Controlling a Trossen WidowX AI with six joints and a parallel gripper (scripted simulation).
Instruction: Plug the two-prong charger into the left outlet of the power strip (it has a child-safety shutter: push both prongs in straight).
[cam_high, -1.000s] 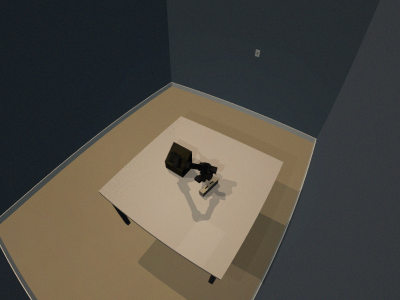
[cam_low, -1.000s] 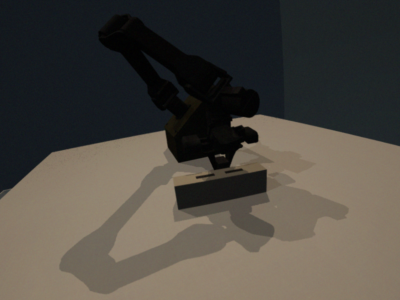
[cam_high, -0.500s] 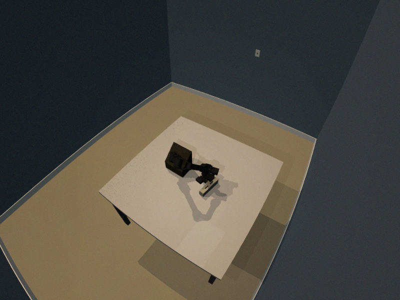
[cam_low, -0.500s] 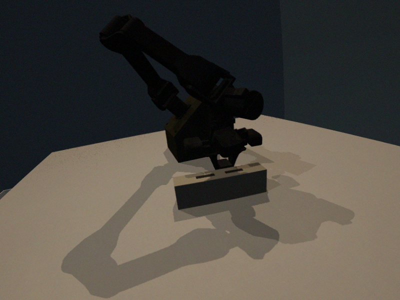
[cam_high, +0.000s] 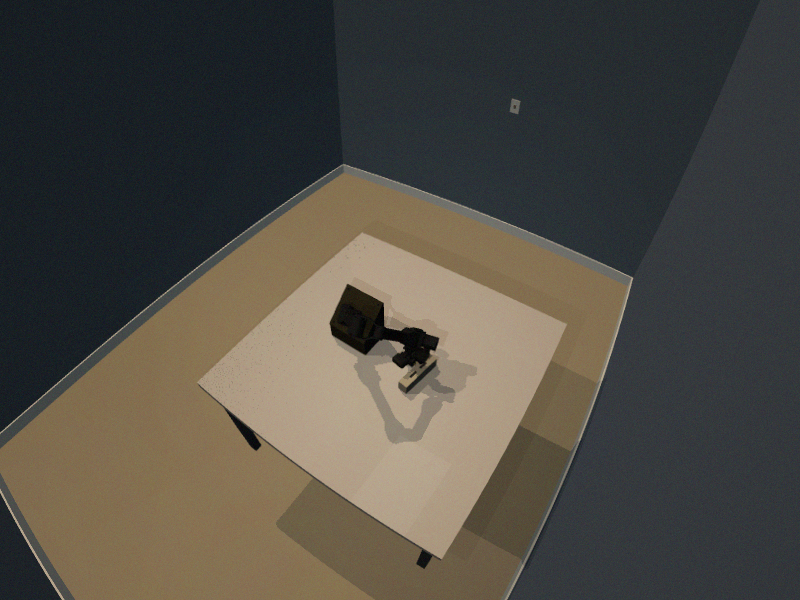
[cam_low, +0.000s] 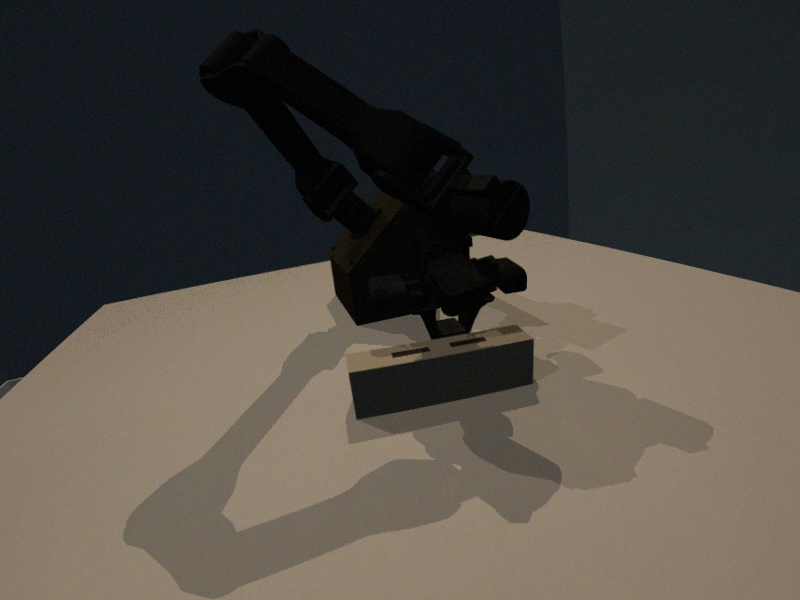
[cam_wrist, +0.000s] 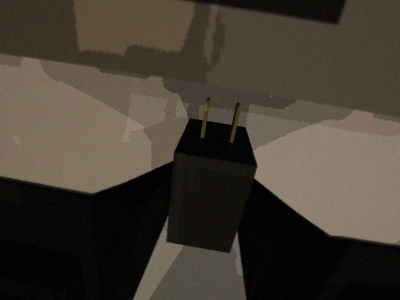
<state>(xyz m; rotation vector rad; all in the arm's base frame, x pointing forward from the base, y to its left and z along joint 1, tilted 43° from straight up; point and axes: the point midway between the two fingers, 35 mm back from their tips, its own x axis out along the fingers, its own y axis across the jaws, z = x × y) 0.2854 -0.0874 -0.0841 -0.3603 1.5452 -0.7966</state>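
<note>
The dark charger lies 20 mm ahead of my gripper tip and 10 mm above it.
</note>
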